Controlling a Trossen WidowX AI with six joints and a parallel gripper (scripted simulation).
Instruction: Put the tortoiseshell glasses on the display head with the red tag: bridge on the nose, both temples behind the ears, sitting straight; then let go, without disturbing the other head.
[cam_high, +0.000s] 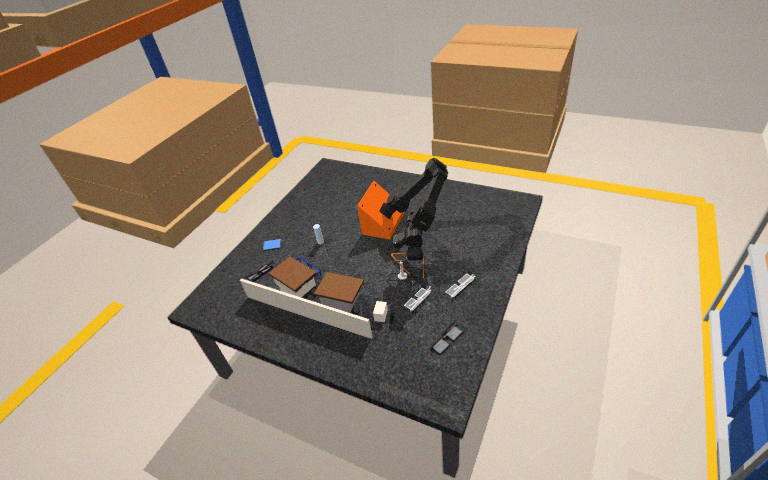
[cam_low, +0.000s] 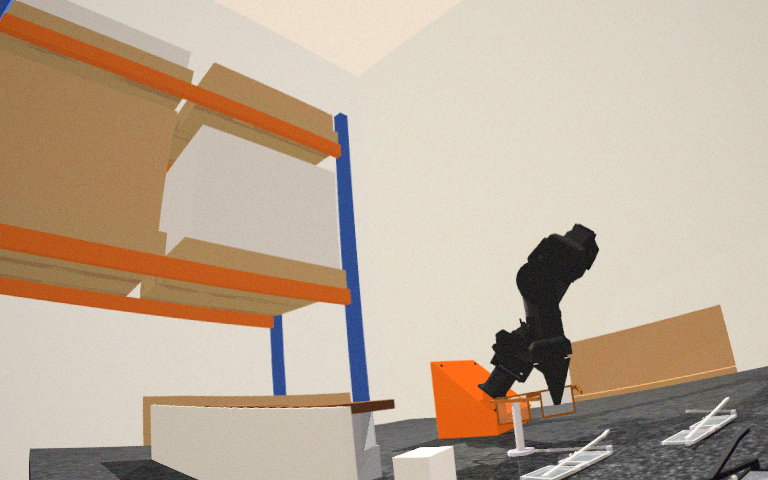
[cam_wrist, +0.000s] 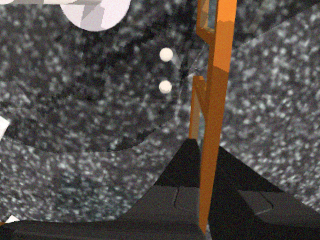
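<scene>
My gripper tip is 7 cm short of the white peg stand, 4 cm to the left of it and 4 cm above it. Round my gripper tip: display head (23 cm ahead, 45 cm to the right); white cube (29 cm ahead, 6 cm to the right, 3 cm below); white panel (37 cm ahead, 36 cm to the right, 1 cm below).
</scene>
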